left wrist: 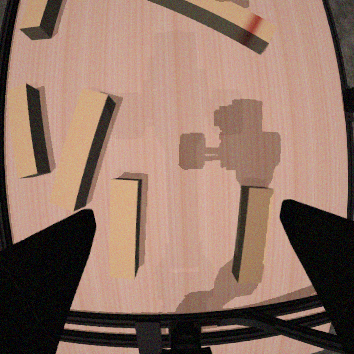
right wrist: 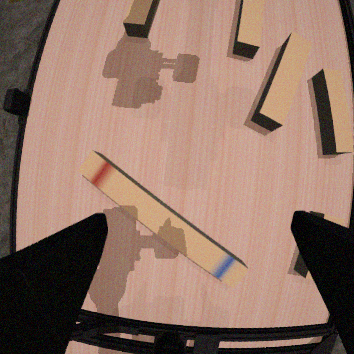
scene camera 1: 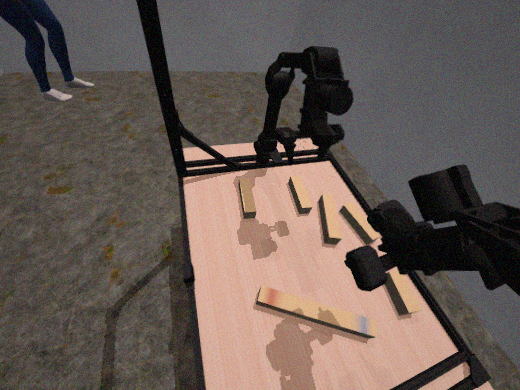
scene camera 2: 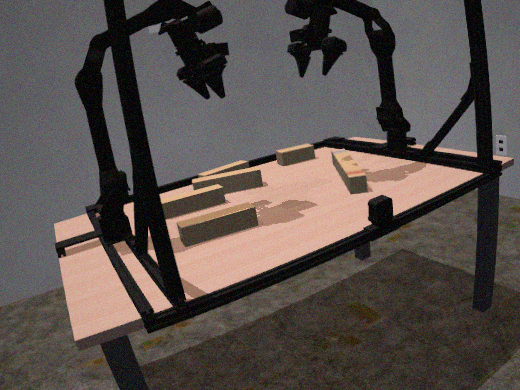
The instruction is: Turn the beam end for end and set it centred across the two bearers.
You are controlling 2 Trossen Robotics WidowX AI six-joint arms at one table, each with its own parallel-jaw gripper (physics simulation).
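Places are measured from the left arm's base along level axes (x ahead, y left, z up), in centimetres.
Pixels of known places: left gripper, fingertip midpoint: [left wrist: 189,214] [scene camera 1: 305,163] [scene camera 2: 215,98]; right gripper, fingertip midpoint: [right wrist: 201,222] [scene camera 2: 312,76]; left arm's base, origin of the base link: [left wrist: 184,333] [scene camera 1: 261,159] [scene camera 2: 117,238]; right arm's base, origin of the base link: [right wrist: 169,344] [scene camera 2: 398,149].
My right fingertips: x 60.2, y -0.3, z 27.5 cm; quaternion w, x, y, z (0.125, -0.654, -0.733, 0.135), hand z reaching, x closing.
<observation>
For each thing: its middle in the pictures, then the offset to it from my right fingertips. Level surfaces: height alone.
- long wooden beam, body centre: [right wrist: 163,219] [scene camera 2: 347,168] [scene camera 1: 314,312] dx +5.2, dy -3.4, dz -27.2 cm
- slanted block, body centre: [left wrist: 81,150] [right wrist: 282,79] [scene camera 2: 227,182] [scene camera 1: 328,218] dx -23.3, dy +16.6, dz -26.9 cm
- table, its level: dz -29.4 cm
The long wooden beam [scene camera 1: 340,319] [scene camera 2: 345,167] [left wrist: 215,25] [right wrist: 159,214] lies flat and aslant on the table. In scene camera 1 its red band is at the left end and its blue band at the right. The two roughly parallel blocks, apparently the bearers, are one block [scene camera 1: 246,196] [scene camera 2: 218,226] [left wrist: 256,235] and another block [scene camera 1: 299,192] [scene camera 2: 194,201] [left wrist: 123,227]; nothing rests on them. My left gripper [scene camera 2: 215,96] [left wrist: 189,214] is open and empty, high above the table. My right gripper [scene camera 2: 314,74] [right wrist: 201,222] is open and empty, high above the beam's area; its fingertips are hidden in scene camera 1.
Three more blocks lie along one side: a slanted block [scene camera 1: 330,222] [left wrist: 82,147] [right wrist: 286,82], a block [scene camera 1: 359,224] [left wrist: 25,132] [right wrist: 335,112] beside it, and a block [scene camera 1: 402,297] [scene camera 2: 296,155] farther off. Dark rails and posts edge the table [scene camera 2: 280,250].
</observation>
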